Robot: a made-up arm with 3 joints. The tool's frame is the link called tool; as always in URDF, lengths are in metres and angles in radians.
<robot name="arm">
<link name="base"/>
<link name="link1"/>
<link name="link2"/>
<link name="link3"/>
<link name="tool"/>
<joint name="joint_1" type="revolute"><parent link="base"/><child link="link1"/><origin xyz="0 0 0.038" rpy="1.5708 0 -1.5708"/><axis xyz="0 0 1"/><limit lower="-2.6" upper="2.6"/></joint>
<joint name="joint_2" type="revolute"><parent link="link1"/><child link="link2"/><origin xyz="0.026 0.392 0.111" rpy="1.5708 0 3.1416"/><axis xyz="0 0 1"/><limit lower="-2.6" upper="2.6"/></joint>
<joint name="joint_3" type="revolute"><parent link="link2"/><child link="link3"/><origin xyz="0.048 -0.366 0.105" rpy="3.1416 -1.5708 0"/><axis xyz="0 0 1"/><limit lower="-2.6" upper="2.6"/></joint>
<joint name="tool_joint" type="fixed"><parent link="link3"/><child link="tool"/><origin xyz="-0.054 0.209 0.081" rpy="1.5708 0 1.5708"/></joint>
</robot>
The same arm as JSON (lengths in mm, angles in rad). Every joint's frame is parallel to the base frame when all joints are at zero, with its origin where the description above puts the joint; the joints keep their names.
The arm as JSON. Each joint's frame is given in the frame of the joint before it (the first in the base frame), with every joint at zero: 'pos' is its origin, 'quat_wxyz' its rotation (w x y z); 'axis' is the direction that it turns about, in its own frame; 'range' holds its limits. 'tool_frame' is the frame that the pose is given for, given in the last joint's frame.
{"length_unit": "mm", "angle_unit": "rad", "joints": [
  {"joint": "joint_1", "pos": [0.0, 0.0, 38.0], "quat_wxyz": [1.0, 0.0, 0.0, 0.0], "axis": [-1.0, 0.0, 0.0], "range": [-2.6, 2.6]},
  {"joint": "joint_2", "pos": [-111.0, -26.0, 392.0], "quat_wxyz": [1.0, 0.0, 0.0, 0.0], "axis": [0.0, 0.0, 1.0], "range": [-2.6, 2.6]},
  {"joint": "joint_3", "pos": [366.0, 48.0, 105.0], "quat_wxyz": [1.0, 0.0, 0.0, 0.0], "axis": [0.0, 1.0, 0.0], "range": [-2.6, 2.6]}
], "tool_frame": {"pos": [209.0, 81.0, -54.0], "quat_wxyz": [1.0, 0.0, 0.000002, 0.000002]}}

